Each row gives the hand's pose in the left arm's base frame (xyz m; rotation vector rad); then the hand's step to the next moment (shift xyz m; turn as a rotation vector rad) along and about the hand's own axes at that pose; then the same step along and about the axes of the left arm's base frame.
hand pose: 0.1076 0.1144 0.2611 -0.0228 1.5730 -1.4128
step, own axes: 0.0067 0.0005 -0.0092 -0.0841 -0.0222 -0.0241
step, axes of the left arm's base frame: -0.0091 0.0031 -0.0060 0.0155 0.0599 0.0657
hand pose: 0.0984 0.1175 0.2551 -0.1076 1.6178 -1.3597
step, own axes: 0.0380 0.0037 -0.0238 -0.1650 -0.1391 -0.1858
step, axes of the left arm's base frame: -0.0345 -0.0050 -0.0285 -0.1140 0.1796 0.1894
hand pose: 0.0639 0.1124 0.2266 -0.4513 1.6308 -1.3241
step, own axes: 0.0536 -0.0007 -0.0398 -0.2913 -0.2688 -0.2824
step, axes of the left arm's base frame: -0.0591 -0.0193 -0.0244 -0.1693 0.2841 0.3570
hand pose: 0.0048 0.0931 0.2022 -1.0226 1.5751 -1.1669
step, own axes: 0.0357 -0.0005 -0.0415 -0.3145 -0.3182 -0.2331
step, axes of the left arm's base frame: -0.0490 -0.0245 0.0003 -0.1109 0.2843 0.4017
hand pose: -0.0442 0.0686 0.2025 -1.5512 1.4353 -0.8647
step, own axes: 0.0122 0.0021 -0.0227 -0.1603 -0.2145 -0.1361
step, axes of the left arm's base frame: -0.0200 -0.0148 0.0069 -0.0502 0.1428 0.2594
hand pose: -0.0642 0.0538 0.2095 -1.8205 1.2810 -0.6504
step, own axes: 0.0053 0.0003 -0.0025 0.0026 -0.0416 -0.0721
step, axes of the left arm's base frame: -0.0002 -0.0058 0.0009 -0.0332 -0.0182 0.0742
